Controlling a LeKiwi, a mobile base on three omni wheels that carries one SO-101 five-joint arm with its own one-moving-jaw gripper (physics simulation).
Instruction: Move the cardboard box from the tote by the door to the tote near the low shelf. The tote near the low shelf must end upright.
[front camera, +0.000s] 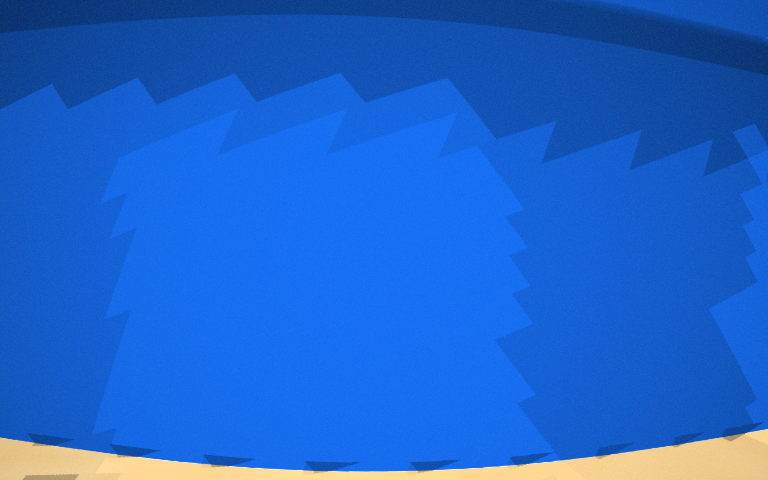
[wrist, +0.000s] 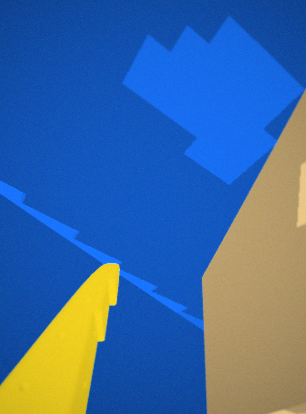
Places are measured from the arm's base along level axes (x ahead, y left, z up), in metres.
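Pixels of known places: end effector, tool point: (front camera: 307, 328) (wrist: 118, 278).
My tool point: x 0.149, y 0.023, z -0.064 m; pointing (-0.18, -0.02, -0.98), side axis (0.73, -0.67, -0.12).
Observation:
Behind a point stands the place of what it marks.
The blue tote (front camera: 317, 271) {x 0.119, y 0.015, z -0.043 m} (wrist: 75, 140) {x 0.158, y 0.058, z -0.086 m} fills most of the front camera view as a close wall, and its inner faces surround the jaw in the wrist view. The tan cardboard box (wrist: 255, 300) {x 0.183, y 0.009, z -0.056 m} is at the right of the wrist view, close to the camera and cut off by the frame's edge. My gripper is fully open: one yellow notched jaw shows at the lower left of the wrist view, its tip to the left of the box with a gap between them. The moving jaw is out of the picture. The tote near the low shelf does not show.
The tote's wall stands right in front of the base. A strip of pale tan floor (front camera: 362, 476) {x 0.118, y 0.005, z -0.089 m} shows along the bottom of the front camera view. A seam between two inner faces of the tote runs diagonally behind the jaw tip in the wrist view.

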